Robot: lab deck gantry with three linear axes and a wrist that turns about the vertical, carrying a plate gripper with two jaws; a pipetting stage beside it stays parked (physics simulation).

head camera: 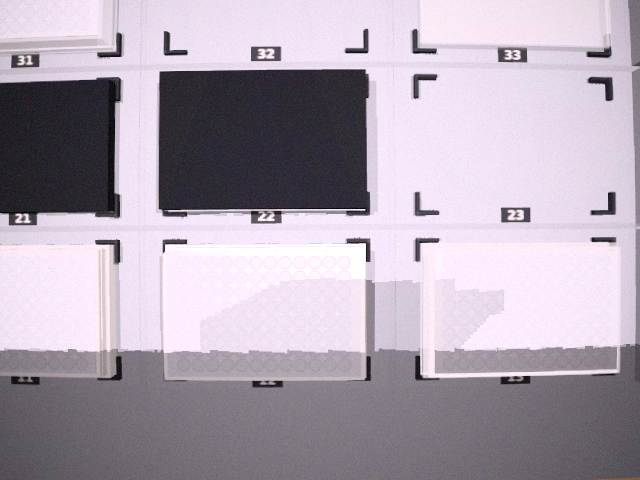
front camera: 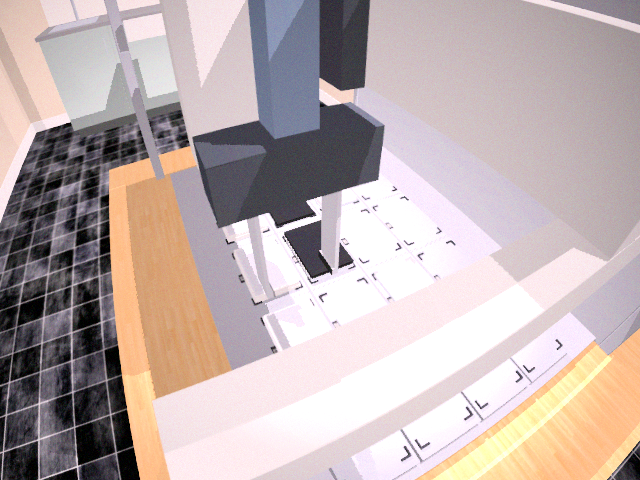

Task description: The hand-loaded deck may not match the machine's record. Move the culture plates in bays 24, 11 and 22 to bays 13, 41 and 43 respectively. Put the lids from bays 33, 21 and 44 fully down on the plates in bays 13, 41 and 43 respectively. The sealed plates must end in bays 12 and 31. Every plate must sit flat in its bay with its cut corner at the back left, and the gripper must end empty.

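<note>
My gripper is open and empty, its jaws hanging above the deck near bays 12 and 13; it does not show in the head view. A pale welled plate is in bay 13. Another is in bay 12. A pale welled plate in bay 11 shows in part. A black-topped piece covers bay 22, with a thin white edge below. Another black piece is in bay 21. A plain off-white lid is in bay 33. Cut corners are hard to tell.
Part of a welled plate shows in bay 31. Bays 23 and 32 show corner brackets. A pale gantry beam crosses the front. The dark parked pipetting stage stands behind the gripper column. Shadows fall across bays 11 to 13.
</note>
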